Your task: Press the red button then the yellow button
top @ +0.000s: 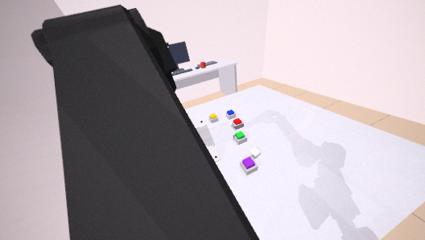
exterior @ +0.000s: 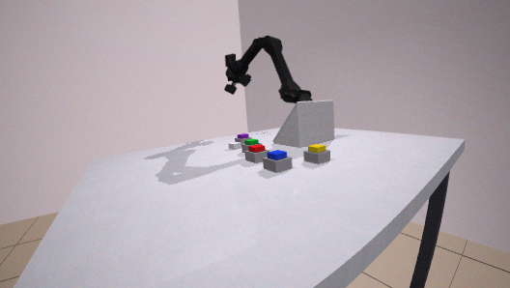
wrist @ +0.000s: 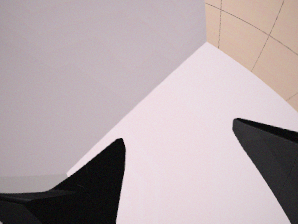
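The red button lies 390 mm ahead of my gripper tip, 690 mm to the left of it and 260 mm below it. The rest, counted from my gripper tip: small white block: 350 mm ahead, 490 mm to the left, 280 mm below; then green button: 340 mm ahead, 590 mm to the left, 260 mm below; then purple button: 290 mm ahead, 460 mm to the left, 260 mm below.
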